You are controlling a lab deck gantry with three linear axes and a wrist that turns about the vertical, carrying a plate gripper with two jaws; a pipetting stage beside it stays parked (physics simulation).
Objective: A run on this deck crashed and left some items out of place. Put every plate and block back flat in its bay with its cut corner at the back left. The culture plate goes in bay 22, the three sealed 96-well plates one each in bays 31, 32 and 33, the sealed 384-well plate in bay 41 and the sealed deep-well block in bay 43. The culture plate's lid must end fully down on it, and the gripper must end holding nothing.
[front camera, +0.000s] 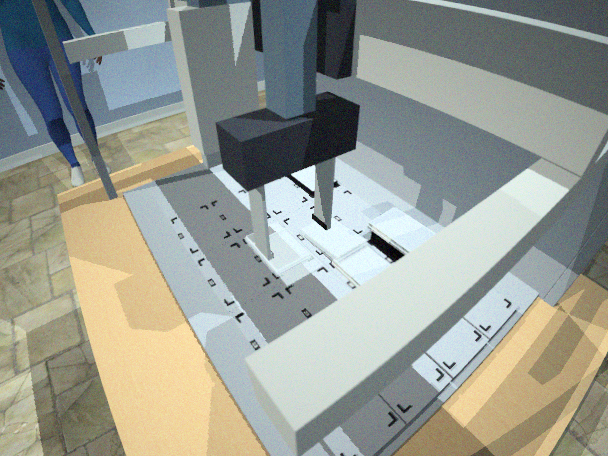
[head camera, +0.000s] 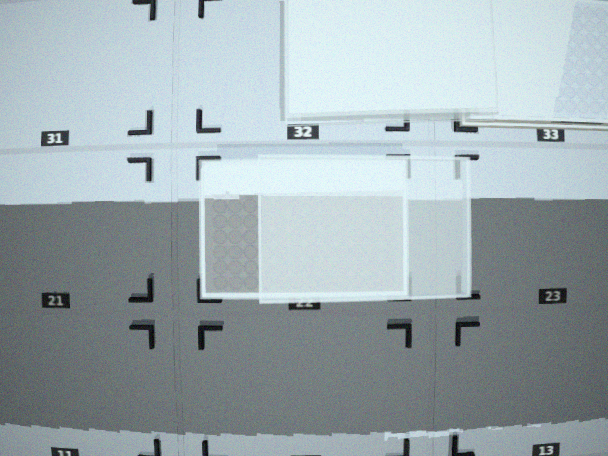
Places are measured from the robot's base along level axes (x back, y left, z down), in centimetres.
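Where they show: gripper, fingertip midpoint: [front camera: 294, 237]; robot's base, origin of the base link: [front camera: 172, 220].
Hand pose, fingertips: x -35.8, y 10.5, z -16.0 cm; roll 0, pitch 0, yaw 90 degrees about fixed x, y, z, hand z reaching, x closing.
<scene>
Each offset is from my fingertips to the top centre of the thing.
The culture plate [head camera: 234, 240] [front camera: 280, 250] lies in bay 22. Its clear lid {dx +9.3, dy +4.5, dz +13.8 cm} [head camera: 440, 245] is shifted right, covering most of the plate and overhanging its right side towards bay 23. My gripper [front camera: 299, 241] is open and empty, its jaws apart in the front-to-back direction over the culture plate. A sealed 96-well plate {dx +7.8, dy +15.2, dz +13.2 cm} [front camera: 332, 237] [head camera: 390, 60] is off to the right in bay 32, its right end over the left end of the plate {dx -3.4, dy +15.2, dz +14.6 cm} [front camera: 362, 265] [head camera: 530, 60] in bay 33. A dark-sided item {dx -2.5, dy +25.4, dz +10.3 cm} [front camera: 402, 225], apparently the deep-well block, is behind. I cannot identify the third 96-well plate.
A pale-topped item with dark edges {dx +29.4, dy +25.9, dz +14.6 cm} [front camera: 309, 176] lies at the back left, apparently around bay 41; its kind is unclear. A thick pale beam [front camera: 400, 310] crosses the front view and hides part of the deck. A pale column [front camera: 220, 80] stands behind on the left.
</scene>
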